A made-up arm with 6 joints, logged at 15 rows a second.
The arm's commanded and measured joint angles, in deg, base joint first. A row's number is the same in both.
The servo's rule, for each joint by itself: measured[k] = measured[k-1] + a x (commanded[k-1-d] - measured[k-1]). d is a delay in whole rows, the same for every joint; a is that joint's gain. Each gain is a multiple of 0.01, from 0.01 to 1. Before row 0 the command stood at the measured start. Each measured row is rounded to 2 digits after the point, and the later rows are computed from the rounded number. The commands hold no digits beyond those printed.
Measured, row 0:
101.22, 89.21, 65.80, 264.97, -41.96, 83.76
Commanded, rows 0 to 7:
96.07, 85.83, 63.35, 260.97, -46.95, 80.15
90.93, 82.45, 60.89, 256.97, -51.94, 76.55
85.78, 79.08, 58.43, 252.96, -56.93, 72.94
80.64, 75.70, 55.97, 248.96, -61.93, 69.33
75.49, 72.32, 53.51, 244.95, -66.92, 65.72
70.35, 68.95, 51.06, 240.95, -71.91, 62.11
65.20, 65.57, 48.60, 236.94, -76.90, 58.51
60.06, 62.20, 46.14, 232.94, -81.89, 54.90
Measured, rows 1 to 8:
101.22, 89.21, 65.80, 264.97, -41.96, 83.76
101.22, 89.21, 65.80, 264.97, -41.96, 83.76
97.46, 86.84, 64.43, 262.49, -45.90, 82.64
92.69, 83.77, 62.45, 259.07, -50.67, 80.75
87.65, 80.49, 60.20, 255.28, -55.62, 78.33
82.53, 77.14, 57.83, 251.36, -60.60, 75.54
77.39, 73.77, 55.41, 247.39, -65.59, 72.50
72.25, 70.40, 52.97, 243.40, -70.58, 69.28
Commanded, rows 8 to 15:
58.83, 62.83, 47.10, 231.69, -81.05, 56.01
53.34, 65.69, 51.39, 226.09, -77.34, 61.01
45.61, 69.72, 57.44, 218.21, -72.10, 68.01
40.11, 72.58, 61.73, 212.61, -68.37, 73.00
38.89, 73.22, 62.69, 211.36, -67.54, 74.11
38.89, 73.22, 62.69, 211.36, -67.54, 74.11
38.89, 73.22, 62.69, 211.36, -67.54, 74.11
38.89, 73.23, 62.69, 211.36, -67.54, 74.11
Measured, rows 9 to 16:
67.10, 67.02, 50.52, 239.39, -75.57, 65.94
61.96, 63.65, 48.07, 235.39, -80.56, 62.52
59.68, 63.08, 47.53, 233.10, -80.95, 60.50
55.05, 64.91, 49.69, 228.75, -78.10, 60.66
48.16, 68.28, 54.03, 222.22, -73.36, 62.94
42.28, 71.29, 58.34, 216.26, -69.42, 66.06
39.81, 72.64, 60.78, 213.22, -67.93, 68.56
39.14, 73.05, 61.85, 212.07, -67.62, 70.28

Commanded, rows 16 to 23:
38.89, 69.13, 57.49, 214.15, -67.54, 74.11
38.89, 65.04, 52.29, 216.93, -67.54, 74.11
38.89, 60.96, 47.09, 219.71, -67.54, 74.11
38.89, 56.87, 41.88, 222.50, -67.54, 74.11
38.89, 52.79, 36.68, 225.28, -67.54, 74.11
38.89, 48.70, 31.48, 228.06, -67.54, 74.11
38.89, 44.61, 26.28, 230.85, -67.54, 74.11
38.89, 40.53, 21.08, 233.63, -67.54, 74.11
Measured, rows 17 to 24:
38.96, 73.17, 62.32, 211.63, -67.56, 71.47
38.91, 73.21, 62.53, 211.46, -67.54, 72.29
38.90, 70.35, 59.71, 213.13, -67.54, 72.85
38.89, 66.63, 55.55, 215.49, -67.54, 73.24
38.89, 62.66, 50.81, 218.11, -67.54, 73.51
38.89, 58.61, 45.81, 220.83, -67.54, 73.70
38.89, 54.54, 40.70, 223.59, -67.54, 73.83
38.89, 50.45, 35.54, 226.36, -67.54, 73.92

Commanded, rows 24 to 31:
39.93, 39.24, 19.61, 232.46, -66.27, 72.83
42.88, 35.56, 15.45, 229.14, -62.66, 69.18
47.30, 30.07, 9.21, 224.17, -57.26, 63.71
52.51, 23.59, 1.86, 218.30, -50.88, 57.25
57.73, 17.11, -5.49, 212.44, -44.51, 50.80
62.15, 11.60, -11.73, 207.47, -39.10, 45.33
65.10, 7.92, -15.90, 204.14, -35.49, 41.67
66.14, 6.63, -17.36, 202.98, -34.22, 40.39
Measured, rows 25 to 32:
38.89, 46.36, 30.35, 229.14, -67.54, 73.98
38.89, 42.28, 25.16, 231.92, -67.54, 74.02
39.65, 40.15, 22.05, 232.25, -66.54, 73.65
42.01, 36.94, 18.35, 230.32, -63.47, 72.26
45.87, 32.13, 13.23, 226.51, -58.56, 69.61
50.72, 26.15, 6.86, 221.42, -52.49, 65.78
55.84, 19.82, -0.06, 215.85, -46.19, 61.14
60.45, 14.07, -6.60, 210.65, -40.59, 56.24

